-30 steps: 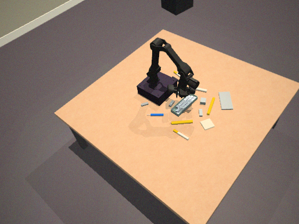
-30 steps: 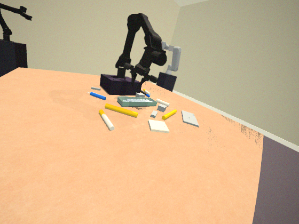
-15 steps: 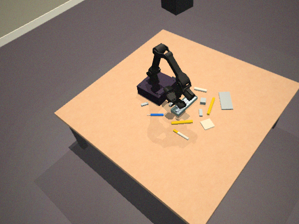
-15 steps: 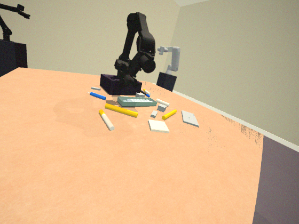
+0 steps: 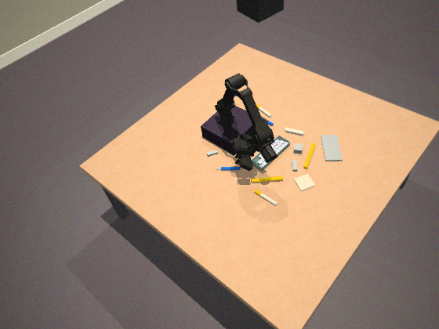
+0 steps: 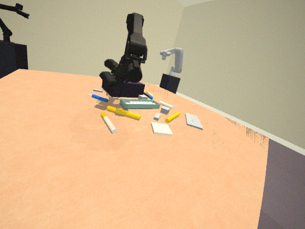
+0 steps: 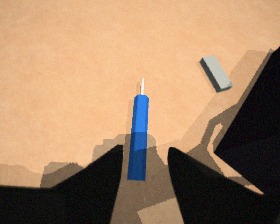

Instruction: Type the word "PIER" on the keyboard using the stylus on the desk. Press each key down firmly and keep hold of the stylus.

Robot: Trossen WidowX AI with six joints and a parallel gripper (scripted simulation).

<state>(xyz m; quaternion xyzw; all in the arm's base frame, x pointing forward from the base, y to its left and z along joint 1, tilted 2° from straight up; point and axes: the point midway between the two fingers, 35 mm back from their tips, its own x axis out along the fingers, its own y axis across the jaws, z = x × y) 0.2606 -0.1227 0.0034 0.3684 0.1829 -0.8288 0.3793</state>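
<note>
Right now the blue stylus is 60 mm below my gripper tip, 50 mm to the right of it and 40 mm behind it. The rest, counted from my gripper tip: cream tile: 270 mm ahead, 180 mm to the left, 60 mm below; then white stick: 370 mm to the left, 60 mm below, 10 mm ahead; then grey block: 160 mm behind, 60 mm below, 30 mm to the right.
</note>
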